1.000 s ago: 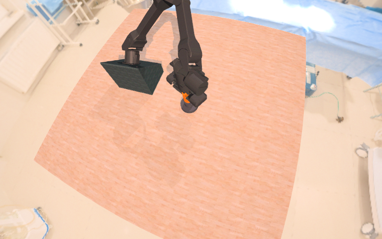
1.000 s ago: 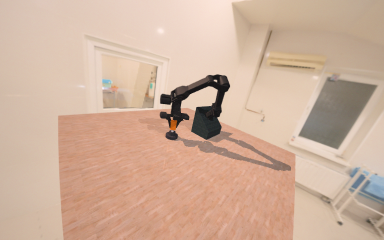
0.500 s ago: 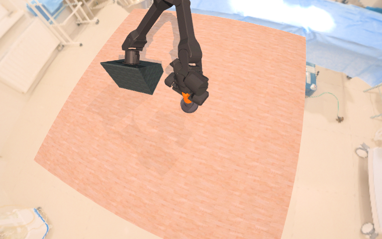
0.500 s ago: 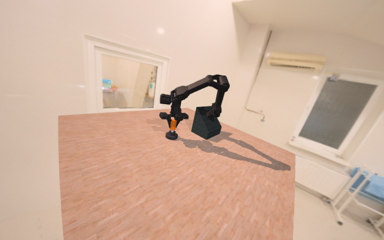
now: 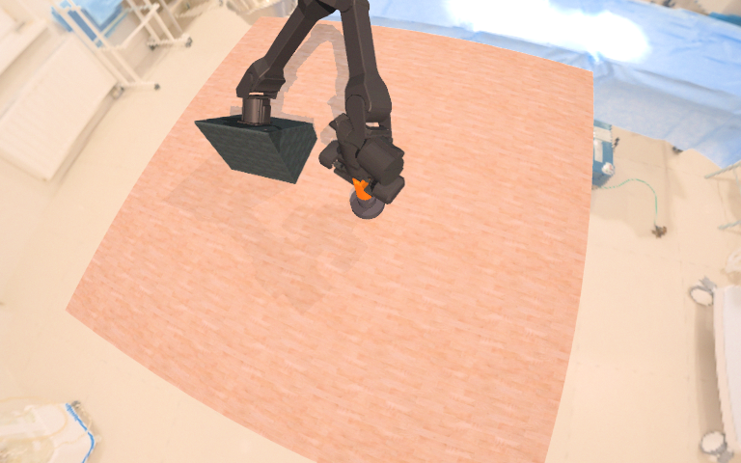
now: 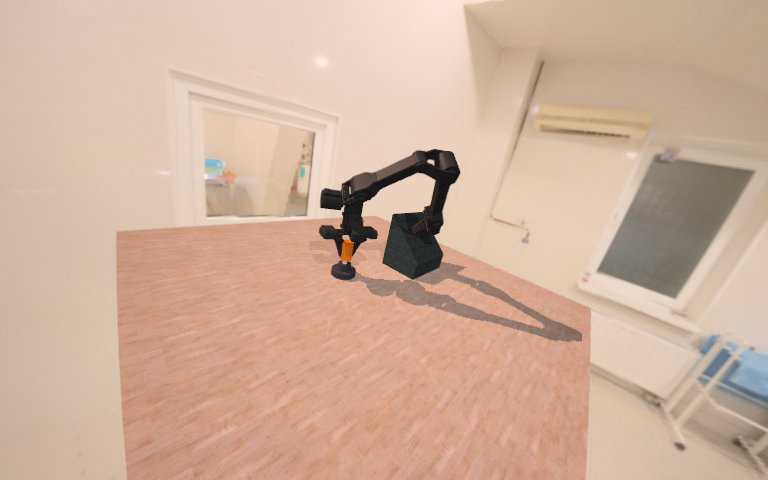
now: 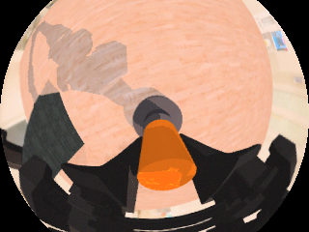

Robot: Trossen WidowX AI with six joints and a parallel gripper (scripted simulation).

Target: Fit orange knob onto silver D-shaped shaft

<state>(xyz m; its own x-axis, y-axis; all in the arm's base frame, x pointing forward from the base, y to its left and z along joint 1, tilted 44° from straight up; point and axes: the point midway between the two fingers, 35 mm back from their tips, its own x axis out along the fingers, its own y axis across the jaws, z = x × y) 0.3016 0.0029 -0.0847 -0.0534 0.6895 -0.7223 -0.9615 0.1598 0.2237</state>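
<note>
Right now the pedestal is 40 mm below my gripper tip. Round my gripper tip: orange knob: 30 mm above.
</note>
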